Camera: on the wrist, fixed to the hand. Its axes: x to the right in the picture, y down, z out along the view.
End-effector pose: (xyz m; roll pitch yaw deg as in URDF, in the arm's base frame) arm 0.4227 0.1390 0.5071 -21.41 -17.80 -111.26
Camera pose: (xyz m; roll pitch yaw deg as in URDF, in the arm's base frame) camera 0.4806 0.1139 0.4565 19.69 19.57 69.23
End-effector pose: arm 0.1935 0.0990 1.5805 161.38 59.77 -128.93
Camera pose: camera 0.1219 0.1145 1.6150 -162.57 -61.56 50.29
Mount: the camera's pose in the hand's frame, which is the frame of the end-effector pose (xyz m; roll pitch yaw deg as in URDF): -0.0132 0.0766 -0.0225 -1.88 1.82 179.78
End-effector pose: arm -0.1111 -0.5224 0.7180 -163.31 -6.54 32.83
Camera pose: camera -0.0788 -0.5966 0.7161 161.51 4.86 -146.43
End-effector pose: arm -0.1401 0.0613 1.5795 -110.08 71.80 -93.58
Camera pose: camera -0.1834 0.1293 1.5720 102.66 -72.13 92.25
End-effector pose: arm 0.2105 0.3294 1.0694 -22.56 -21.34 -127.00
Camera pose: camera 0.2565 0.2873 1.0179 20.89 23.10 53.54
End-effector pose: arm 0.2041 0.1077 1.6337 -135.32 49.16 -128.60
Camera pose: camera 0.1724 0.1807 1.6189 131.73 -50.28 53.65
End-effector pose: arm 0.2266 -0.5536 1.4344 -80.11 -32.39 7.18
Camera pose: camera 0.2588 -0.5586 1.3603 79.36 32.90 -170.73
